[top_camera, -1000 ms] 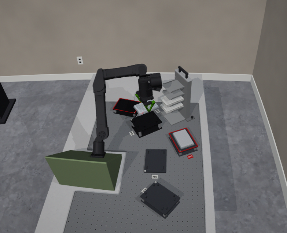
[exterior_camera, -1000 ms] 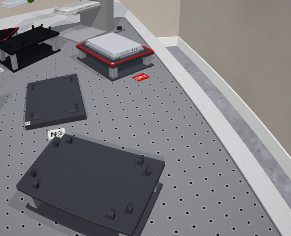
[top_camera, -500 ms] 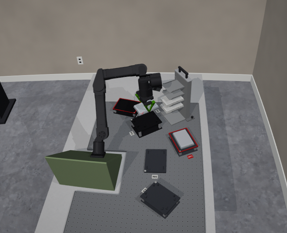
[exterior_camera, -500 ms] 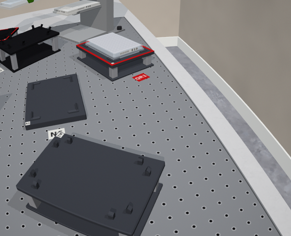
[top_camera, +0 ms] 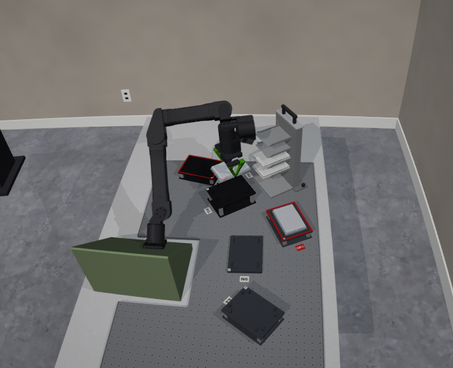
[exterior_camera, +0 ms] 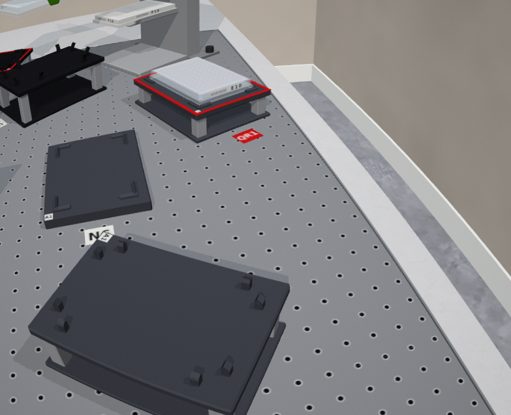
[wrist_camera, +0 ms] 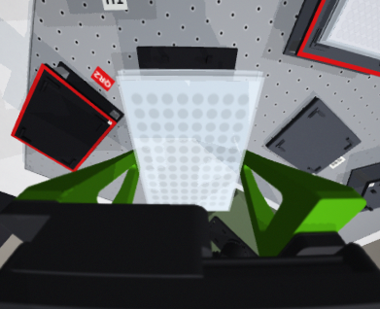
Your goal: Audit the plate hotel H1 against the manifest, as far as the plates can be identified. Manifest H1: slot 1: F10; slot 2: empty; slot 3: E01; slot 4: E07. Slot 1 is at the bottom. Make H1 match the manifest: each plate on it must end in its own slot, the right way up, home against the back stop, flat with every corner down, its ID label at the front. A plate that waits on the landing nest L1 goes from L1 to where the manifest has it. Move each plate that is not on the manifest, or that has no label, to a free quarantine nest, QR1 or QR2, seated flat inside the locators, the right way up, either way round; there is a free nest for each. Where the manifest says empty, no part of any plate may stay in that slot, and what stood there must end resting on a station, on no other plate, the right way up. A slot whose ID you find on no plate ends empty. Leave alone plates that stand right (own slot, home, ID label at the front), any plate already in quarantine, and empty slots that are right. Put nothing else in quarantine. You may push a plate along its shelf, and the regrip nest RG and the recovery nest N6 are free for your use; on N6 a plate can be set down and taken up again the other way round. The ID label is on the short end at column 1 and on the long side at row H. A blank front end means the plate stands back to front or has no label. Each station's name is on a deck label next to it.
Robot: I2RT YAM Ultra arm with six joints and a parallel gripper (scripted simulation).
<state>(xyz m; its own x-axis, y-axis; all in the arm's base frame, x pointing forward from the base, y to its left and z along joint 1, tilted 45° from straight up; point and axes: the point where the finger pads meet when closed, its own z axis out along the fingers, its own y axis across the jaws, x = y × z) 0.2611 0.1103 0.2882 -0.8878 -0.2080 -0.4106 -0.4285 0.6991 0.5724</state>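
Right now my hand is 130 mm past the red-rimmed nest QR2, 180 mm to the right of it and 140 mm above it. The rest, counted from my hand: plate hotel H1 (240 mm ahead, 110 mm to the left, 30 mm below); then H1 deck label (80 mm ahead, 150 mm to the left, 180 mm below); then black regrip nest RG (10 mm behind, 120 mm below).
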